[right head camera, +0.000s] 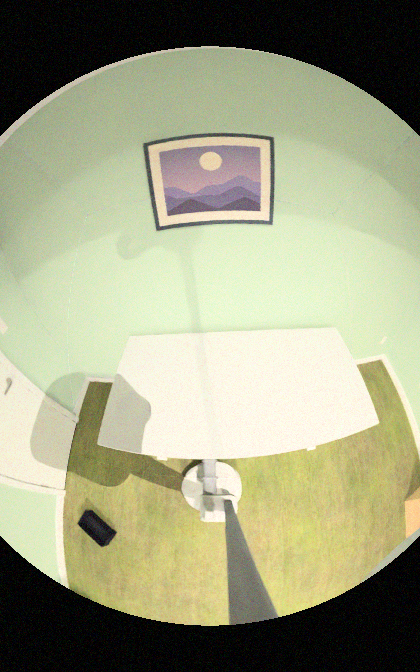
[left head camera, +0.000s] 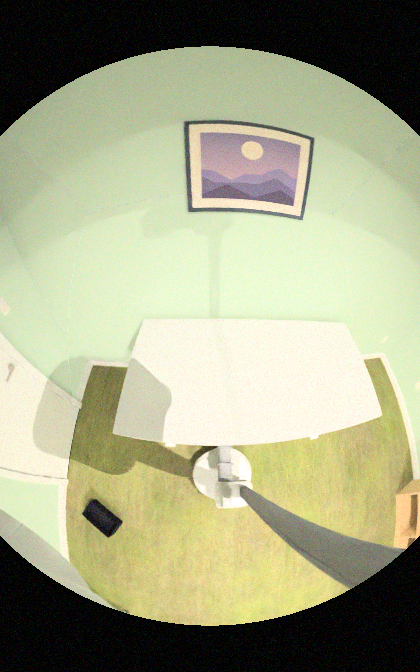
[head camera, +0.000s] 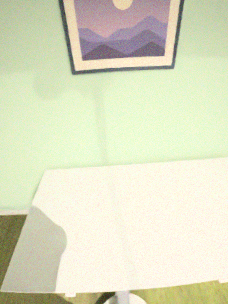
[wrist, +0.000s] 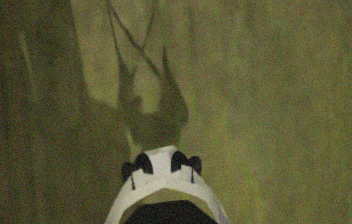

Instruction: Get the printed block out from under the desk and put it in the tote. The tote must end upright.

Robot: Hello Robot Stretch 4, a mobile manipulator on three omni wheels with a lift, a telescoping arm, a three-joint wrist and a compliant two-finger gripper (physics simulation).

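Frame: origin at the robot's base, x ahead, y left, z up, level; millimetres.
Seen in the pictures: gripper, between the fingertips: (wrist: pixel 161 165).
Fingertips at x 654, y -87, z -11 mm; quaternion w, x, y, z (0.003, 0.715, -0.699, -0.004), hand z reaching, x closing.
Pixels of each thing's top centre, then the offset from my fingertips to it. Level surfaces: height alone.
- printed block, centre of its top: (wrist: pixel 161 166) 2 mm ahead, 0 mm left, 12 mm up
- desk, height of its surface: 704 mm up
- black box-shaped thing, centre of its top: (right head camera: pixel 92 528) 1247 mm back, 1053 mm left, 84 mm up
The printed block (wrist: pixel 162 157), white, sits between the two dark fingertips in the wrist view. My gripper (wrist: pixel 161 165) is shut on it, close above the floor; whether the block touches the floor is hard to tell. The desk (head camera: pixel 155 225) (left head camera: pixel 260 380) (right head camera: pixel 260 390) has a white top and hides the block and gripper from the head views. A black box-shaped thing (left head camera: pixel 102 518) (right head camera: pixel 97 528) lies on the floor at the left in both side head views. It may be the tote, but its opening cannot be made out.
My round white base (left head camera: pixel 201 474) (right head camera: pixel 190 487) stands at the desk's front edge, and my arm (left head camera: pixel 225 462) (right head camera: pixel 209 475) reaches under the desk. A wooden unit (left head camera: pixel 401 520) (right head camera: pixel 413 517) stands at the far right. A white door (left head camera: pixel 30 425) (right head camera: pixel 30 440) is at the left.
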